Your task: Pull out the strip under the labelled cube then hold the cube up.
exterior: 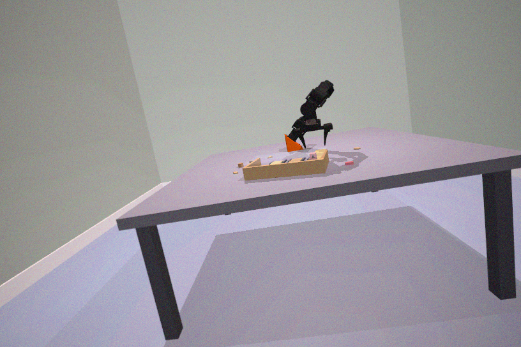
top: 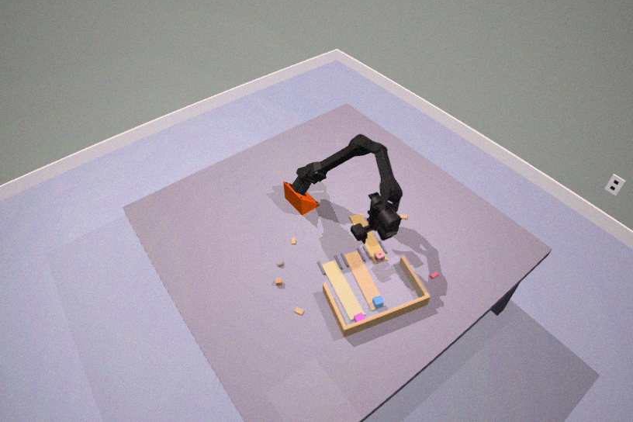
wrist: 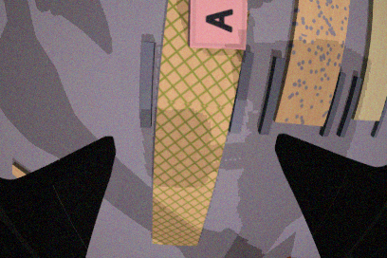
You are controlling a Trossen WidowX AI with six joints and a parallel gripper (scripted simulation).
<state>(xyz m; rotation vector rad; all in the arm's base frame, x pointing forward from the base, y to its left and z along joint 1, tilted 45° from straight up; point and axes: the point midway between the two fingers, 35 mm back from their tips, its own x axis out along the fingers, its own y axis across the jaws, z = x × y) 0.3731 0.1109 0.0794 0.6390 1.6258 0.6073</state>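
Right now my gripper tip is 6 cm short of the cube, 3 cm above it and 2 cm to the left of it. From my gripper tip the other things lie so: red piece 23 cm ahead, 12 cm to the left, 5 cm below.
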